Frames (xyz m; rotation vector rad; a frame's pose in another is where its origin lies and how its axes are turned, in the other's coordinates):
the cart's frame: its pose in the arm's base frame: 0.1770 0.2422 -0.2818 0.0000 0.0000 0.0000
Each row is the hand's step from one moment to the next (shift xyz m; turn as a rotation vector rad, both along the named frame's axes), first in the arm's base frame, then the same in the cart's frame.
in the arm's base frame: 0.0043 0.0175 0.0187 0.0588 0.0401 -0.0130
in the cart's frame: 0.0043 0.0175 0.0187 0.0588 0.0401 -0.0130
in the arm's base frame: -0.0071 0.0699 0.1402 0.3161 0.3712 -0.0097
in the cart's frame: -0.0071 0.0699 0.1402 0.3161 0.3712 -0.0097
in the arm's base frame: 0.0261 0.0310 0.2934 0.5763 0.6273 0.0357
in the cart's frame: 0.0261 0.0310 0.2934 0.5763 0.6273 0.0357
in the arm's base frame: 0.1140 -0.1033 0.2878 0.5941 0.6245 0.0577
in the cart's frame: 0.1140 -0.1033 0.2878 0.5941 0.6245 0.0577
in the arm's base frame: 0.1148 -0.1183 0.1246 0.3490 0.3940 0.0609
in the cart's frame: 0.1148 -0.1183 0.1246 0.3490 0.3940 0.0609
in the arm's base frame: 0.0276 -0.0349 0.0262 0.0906 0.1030 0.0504
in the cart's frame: 0.0276 -0.0349 0.0262 0.0906 0.1030 0.0504
